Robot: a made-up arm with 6 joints. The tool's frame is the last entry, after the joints. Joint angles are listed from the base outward.
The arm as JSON. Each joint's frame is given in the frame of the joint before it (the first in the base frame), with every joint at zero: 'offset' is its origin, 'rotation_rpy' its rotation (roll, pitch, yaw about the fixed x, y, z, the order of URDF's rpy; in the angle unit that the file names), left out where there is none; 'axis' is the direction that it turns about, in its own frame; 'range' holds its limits. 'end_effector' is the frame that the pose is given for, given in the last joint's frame.
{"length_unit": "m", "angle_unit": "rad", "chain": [
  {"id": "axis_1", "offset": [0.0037, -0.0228, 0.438], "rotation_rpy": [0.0, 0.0, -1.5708], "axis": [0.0, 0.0, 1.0], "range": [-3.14, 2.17]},
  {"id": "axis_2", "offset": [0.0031, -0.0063, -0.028], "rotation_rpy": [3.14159, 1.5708, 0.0], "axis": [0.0, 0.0, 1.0], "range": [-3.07, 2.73]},
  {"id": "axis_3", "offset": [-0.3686, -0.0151, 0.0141], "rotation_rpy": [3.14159, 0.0, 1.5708], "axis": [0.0, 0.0, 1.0], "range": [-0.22, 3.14]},
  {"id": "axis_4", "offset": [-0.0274, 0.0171, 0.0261], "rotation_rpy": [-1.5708, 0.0, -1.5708], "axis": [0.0, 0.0, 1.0], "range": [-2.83, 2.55]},
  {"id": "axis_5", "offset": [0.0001, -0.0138, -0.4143], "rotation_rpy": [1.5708, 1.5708, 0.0], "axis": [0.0, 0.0, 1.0], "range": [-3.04, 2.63]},
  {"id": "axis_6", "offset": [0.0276, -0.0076, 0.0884], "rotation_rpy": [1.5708, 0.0, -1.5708], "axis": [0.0, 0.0, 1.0], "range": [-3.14, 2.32]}
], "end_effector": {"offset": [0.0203, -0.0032, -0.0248], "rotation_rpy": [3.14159, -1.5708, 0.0]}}
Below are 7 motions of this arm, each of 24 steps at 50 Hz.
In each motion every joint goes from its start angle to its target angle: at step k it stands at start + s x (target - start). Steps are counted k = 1, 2, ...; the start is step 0. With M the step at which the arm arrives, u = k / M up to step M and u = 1 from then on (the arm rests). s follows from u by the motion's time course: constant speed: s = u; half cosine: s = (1 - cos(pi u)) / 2; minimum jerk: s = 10 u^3 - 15 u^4 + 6 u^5.
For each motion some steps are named. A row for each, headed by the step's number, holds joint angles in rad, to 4 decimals.
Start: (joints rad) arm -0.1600 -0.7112 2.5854 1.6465 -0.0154 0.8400
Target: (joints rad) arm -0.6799 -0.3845 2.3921 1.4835 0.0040 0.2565
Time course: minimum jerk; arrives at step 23
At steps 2, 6, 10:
2: -0.1630 -0.7093 2.5843 1.6456 -0.0153 0.8366
6: -0.2199 -0.6735 2.5631 1.6277 -0.0132 0.7727
10: -0.3571 -0.5873 2.5121 1.5847 -0.0080 0.6188

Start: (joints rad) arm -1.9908 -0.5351 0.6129 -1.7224 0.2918 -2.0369
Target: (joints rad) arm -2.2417 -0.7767 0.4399 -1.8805 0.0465 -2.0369
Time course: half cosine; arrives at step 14
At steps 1, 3, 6, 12, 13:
1: -1.9939 -0.5381 0.6107 -1.7244 0.2887 -2.0369
3: -2.0182 -0.5615 0.5940 -1.7396 0.2650 -2.0369
6: -2.0883 -0.6290 0.5456 -1.7839 0.1964 -2.0369
12: -2.2293 -0.7647 0.4485 -1.8727 0.0586 -2.0369
13: -2.2386 -0.7737 0.4421 -1.8785 0.0496 -2.0369

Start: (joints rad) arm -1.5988 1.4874 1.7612 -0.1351 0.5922 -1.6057
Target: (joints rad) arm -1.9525 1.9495 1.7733 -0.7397 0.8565 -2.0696
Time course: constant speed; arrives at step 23
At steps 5, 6, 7, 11, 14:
5: -1.6757 1.5879 1.7638 -0.2665 0.6497 -1.7065
6: -1.6911 1.6079 1.7644 -0.2928 0.6611 -1.7267
7: -1.7064 1.6280 1.7649 -0.3191 0.6726 -1.7469
11: -1.7680 1.7084 1.7670 -0.4243 0.7186 -1.8276
14: -1.8141 1.7687 1.7686 -0.5031 0.7531 -1.8881

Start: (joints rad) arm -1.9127 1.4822 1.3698 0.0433 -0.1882 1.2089
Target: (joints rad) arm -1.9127 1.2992 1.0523 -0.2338 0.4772 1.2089
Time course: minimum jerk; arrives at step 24
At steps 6, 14, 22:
6: -1.9127 1.4633 1.3369 0.0146 -0.1193 1.2089
14: -1.9127 1.3626 1.1624 -0.1378 0.2466 1.2089
22: -1.9127 1.3001 1.0539 -0.2324 0.4738 1.2089

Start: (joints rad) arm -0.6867 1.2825 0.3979 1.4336 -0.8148 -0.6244
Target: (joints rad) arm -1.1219 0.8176 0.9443 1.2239 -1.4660 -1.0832
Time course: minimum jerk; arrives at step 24
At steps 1, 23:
1: -0.6870 1.2822 0.3983 1.4335 -0.8152 -0.6247
23: -1.1216 0.8179 0.9439 1.2240 -1.4656 -1.0829

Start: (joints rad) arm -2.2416 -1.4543 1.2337 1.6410 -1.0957 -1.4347
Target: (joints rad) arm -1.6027 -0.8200 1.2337 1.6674 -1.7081 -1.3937
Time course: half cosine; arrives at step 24
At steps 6, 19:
6: -2.1480 -1.3614 1.2337 1.6449 -1.1854 -1.4287
19: -1.6687 -0.8855 1.2337 1.6647 -1.6448 -1.3979

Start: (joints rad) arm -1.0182 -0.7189 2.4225 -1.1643 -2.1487 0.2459
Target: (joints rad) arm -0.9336 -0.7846 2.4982 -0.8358 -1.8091 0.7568
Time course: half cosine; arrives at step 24
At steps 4, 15, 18, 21, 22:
4: -1.0125 -0.7233 2.4276 -1.1423 -2.1260 0.2801
15: -0.9597 -0.7643 2.4748 -0.9372 -1.9139 0.5991
18: -0.9460 -0.7750 2.4871 -0.8839 -1.8588 0.6820
21: -0.9368 -0.7821 2.4953 -0.8483 -1.8220 0.7374
22: -0.9350 -0.7835 2.4969 -0.8414 -1.8149 0.7481

